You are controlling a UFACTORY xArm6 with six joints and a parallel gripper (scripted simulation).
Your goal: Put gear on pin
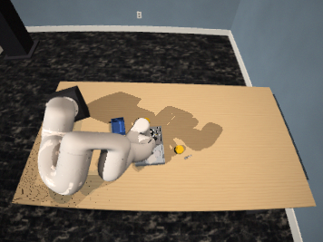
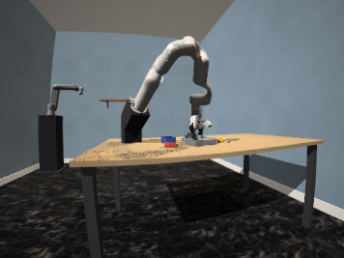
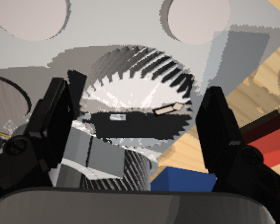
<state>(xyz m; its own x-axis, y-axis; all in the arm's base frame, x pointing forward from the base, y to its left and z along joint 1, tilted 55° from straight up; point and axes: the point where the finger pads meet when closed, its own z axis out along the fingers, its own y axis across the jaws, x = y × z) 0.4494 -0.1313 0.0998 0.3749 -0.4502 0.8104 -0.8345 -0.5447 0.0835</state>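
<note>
Right now the grey toothed gear is 1 cm below my hand. The rest, counted from my hand: red block 20 cm behind, 5 cm below, 1 cm to the left; then blue block 18 cm to the left, 16 cm behind, 5 cm below; then grey screw 25 cm ahead, 5 cm to the right, 5 cm below.
</note>
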